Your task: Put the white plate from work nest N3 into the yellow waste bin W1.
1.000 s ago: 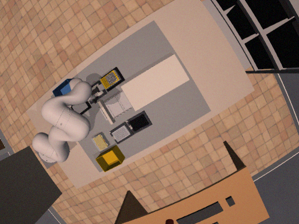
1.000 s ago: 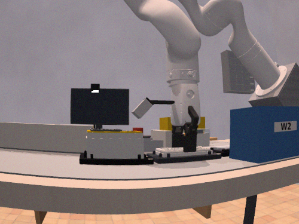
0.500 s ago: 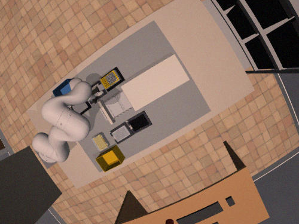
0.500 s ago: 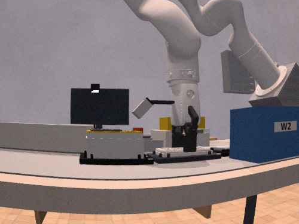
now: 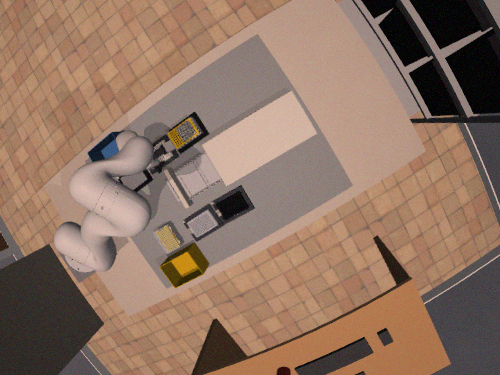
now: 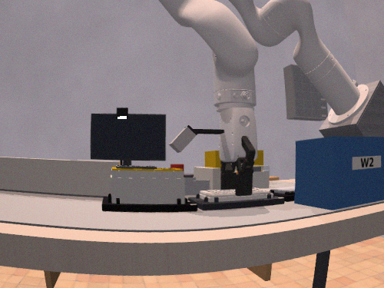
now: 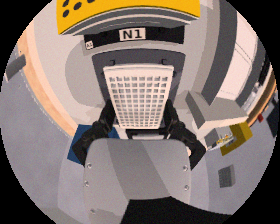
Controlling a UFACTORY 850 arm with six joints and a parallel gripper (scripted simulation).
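My hand is 1 cm above the white plate. Also, from my hand: yellow tip box: 16 cm ahead, 4 cm to the left, 2 cm above; blue bin W2: 21 cm behind, 9 cm to the left, 1 cm above; drawer: 15 cm to the right, 15 cm ahead, 1 cm below.
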